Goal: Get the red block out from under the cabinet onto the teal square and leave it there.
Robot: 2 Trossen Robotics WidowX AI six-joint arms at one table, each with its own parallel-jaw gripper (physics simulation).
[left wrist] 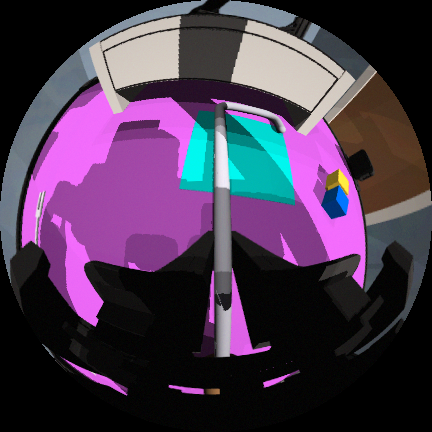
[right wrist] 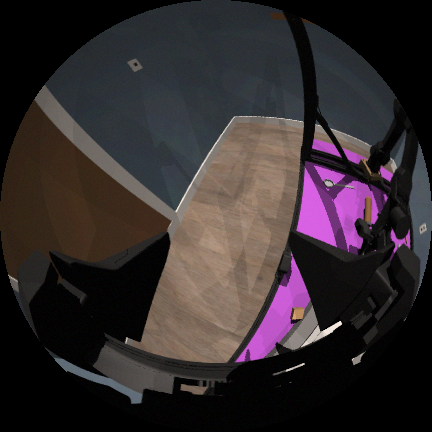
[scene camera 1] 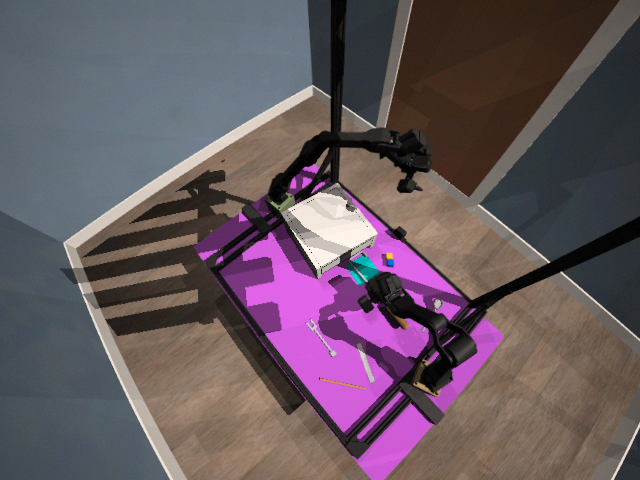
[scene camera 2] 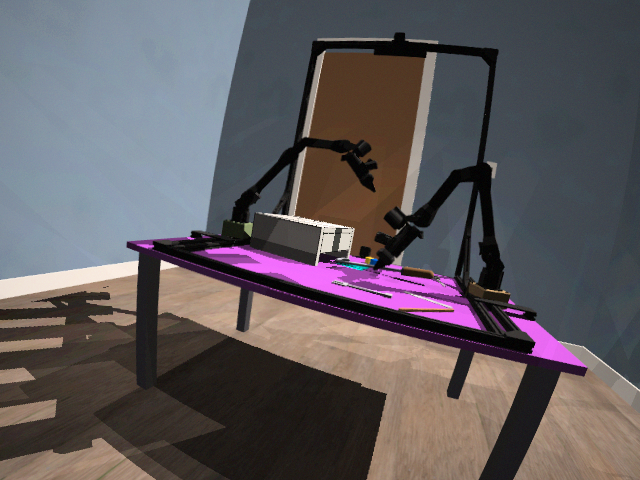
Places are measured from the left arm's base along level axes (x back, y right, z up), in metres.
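Pixels of known places: left gripper, fingertip midpoint: (left wrist: pixel 220 236) (right wrist: pixel 360 254) (scene camera 1: pixel 371 288) (scene camera 2: pixel 374 269); right gripper, fingertip midpoint: (right wrist: pixel 231 237) (scene camera 1: pixel 425 179) (scene camera 2: pixel 373 189); left arm's base, origin of the base link: (right wrist: pixel 371 166) (scene camera 1: pixel 430 377) (scene camera 2: pixel 489 287); right arm's base, origin of the base link: (scene camera 1: pixel 279 197) (scene camera 2: pixel 239 221).
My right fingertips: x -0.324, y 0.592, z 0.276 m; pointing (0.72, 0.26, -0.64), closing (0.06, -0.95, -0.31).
Ahead of a thing's pixels: the offset from my right fingertips to its top centre. "spot": to the spot under its first point.
The red block does not show in any view. The white cabinet @(dy -0.235, dx -0.287, dz -0.192 m) (scene camera 1: pixel 330 227) (scene camera 2: pixel 286 237) (left wrist: pixel 145 55) stands at the back of the table in the left wrist view, with a dark gap under its front. The teal square @(spot: dy -0.278, dx -0.063, dz -0.327 m) (scene camera 1: pixel 368 265) (left wrist: pixel 260 172) lies before that gap. My left gripper (scene camera 1: pixel 367 281) (scene camera 2: pixel 379 266) (left wrist: pixel 220 236) is shut on a grey hooked rod (left wrist: pixel 221 165) with a wooden handle @(dy -0.435, dx +0.124, dz -0.274 m) (scene camera 1: pixel 399 317) (scene camera 2: pixel 417 272). The rod crosses over the square; its bent end lies by the cabinet's front, turned right. My right gripper (scene camera 2: pixel 372 188) (right wrist: pixel 231 237) is open and empty, high up past the cabinet.
A blue block @(dy -0.229, dx +0.018, dz -0.303 m) (scene camera 1: pixel 390 262) (left wrist: pixel 335 202) and a yellow block @(dy -0.203, dx +0.002, dz -0.303 m) (scene camera 1: pixel 389 255) (left wrist: pixel 337 181) touch, right of the square. A fork-ended tool @(dy -0.645, dx -0.102, dz -0.320 m) (scene camera 1: pixel 323 338), a pale flat bar @(dy -0.647, dx +0.093, dz -0.327 m) (scene camera 1: pixel 364 362), a thin orange stick @(dy -0.757, dx +0.050, dz -0.321 m) (scene camera 1: pixel 342 383) and a round-headed spoon @(dy -0.358, dx +0.261, dz -0.320 m) (scene camera 1: pixel 437 303) (right wrist: pixel 328 183) lie on the table.
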